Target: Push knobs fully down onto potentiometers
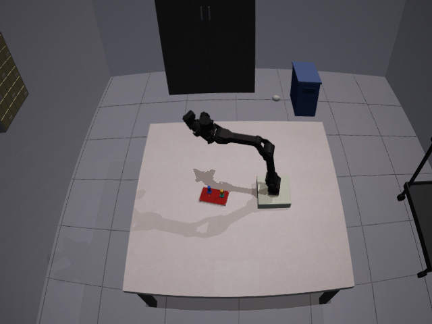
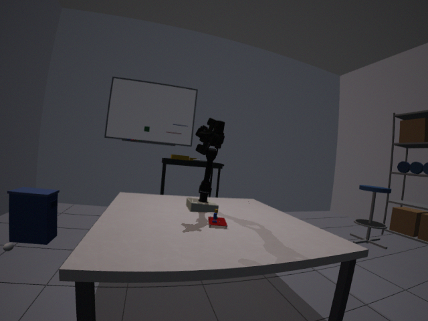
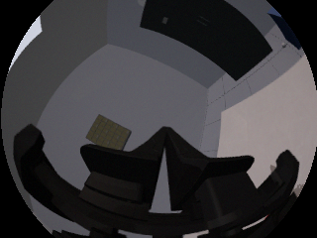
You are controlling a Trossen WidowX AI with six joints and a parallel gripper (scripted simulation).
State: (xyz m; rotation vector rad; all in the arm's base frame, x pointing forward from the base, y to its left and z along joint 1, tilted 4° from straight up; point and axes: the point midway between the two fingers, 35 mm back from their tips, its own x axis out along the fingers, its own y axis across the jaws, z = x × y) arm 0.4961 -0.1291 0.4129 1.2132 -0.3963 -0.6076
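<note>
My gripper tip is now 43 cm above the yellow knob, 21 cm past it and 17 cm to the right of it. Also, from my gripper tip: blue knob (44 cm below, 15 cm to the left, 13 cm behind).
</note>
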